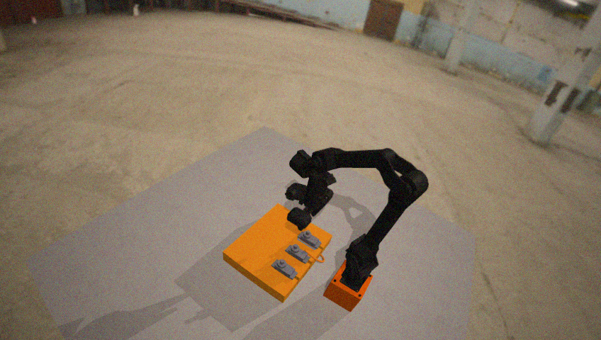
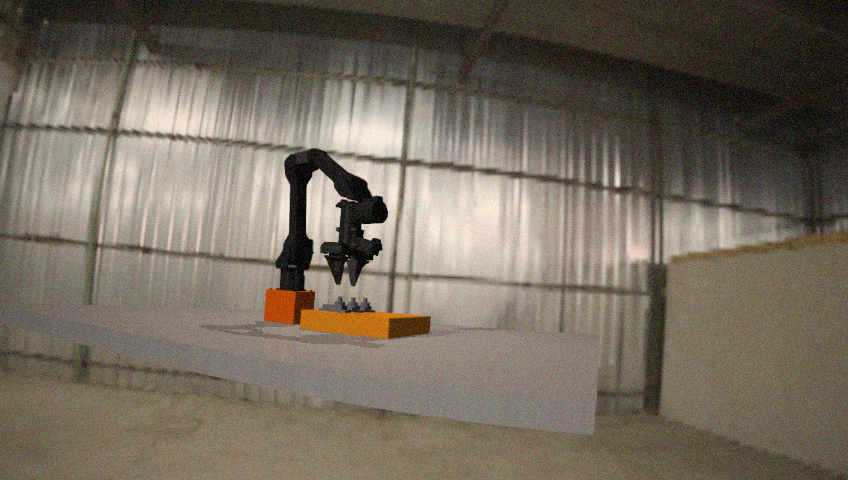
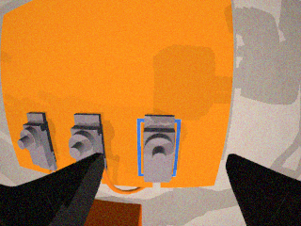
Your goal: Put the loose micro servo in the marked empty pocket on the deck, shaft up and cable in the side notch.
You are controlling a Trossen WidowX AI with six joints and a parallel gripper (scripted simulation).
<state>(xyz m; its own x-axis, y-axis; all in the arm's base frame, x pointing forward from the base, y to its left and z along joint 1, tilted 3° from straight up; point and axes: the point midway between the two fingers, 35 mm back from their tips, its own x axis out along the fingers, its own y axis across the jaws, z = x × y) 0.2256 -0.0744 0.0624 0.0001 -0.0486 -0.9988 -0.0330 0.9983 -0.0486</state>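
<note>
The orange deck lies 8 cm ahead of my gripper tip, 8 cm to the left of it and 9 cm below it.
</note>
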